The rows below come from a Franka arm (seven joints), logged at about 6 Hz.
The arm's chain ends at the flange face. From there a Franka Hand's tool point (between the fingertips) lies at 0.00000 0.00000 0.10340 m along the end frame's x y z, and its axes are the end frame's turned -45 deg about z.
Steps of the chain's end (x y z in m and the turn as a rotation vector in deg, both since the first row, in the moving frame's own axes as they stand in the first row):
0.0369, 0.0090, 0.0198, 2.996, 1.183, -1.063
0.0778, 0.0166, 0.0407, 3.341, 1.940, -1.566
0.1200, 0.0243, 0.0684, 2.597, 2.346, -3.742
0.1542, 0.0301, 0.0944, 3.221, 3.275, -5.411
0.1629, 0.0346, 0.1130, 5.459, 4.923, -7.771
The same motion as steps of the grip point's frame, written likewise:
0.0250, 0.0301, 0.0196, 1.282, 2.955, -1.063
0.0500, 0.0649, 0.0405, 0.991, 3.734, -1.566
0.0740, 0.1015, 0.0682, 0.177, 3.495, -3.742
0.0960, 0.1300, 0.0941, -0.038, 4.593, -5.411
0.1038, 0.1381, 0.1122, 0.379, 7.341, -7.771

